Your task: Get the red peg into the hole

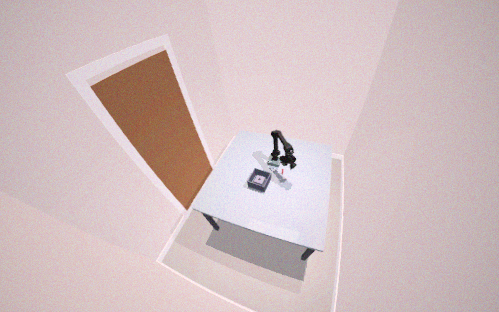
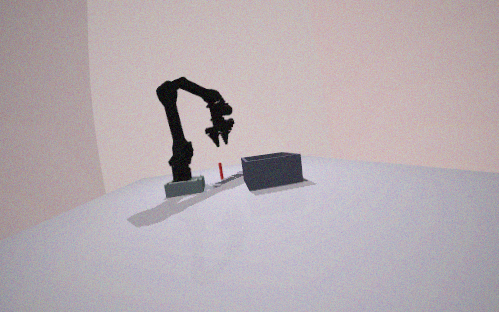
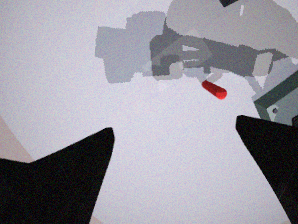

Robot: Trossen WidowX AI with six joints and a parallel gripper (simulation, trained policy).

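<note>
Now: gripper tip 12 cm above the red peg, 6 cm to the left of it and 2 cm past it. From my gripper tip the other things lie so: pale plate (23 cm to the right, 18 cm ahead, 11 cm below); dark grey box (23 cm to the right, 18 cm ahead, 13 cm below).
</note>
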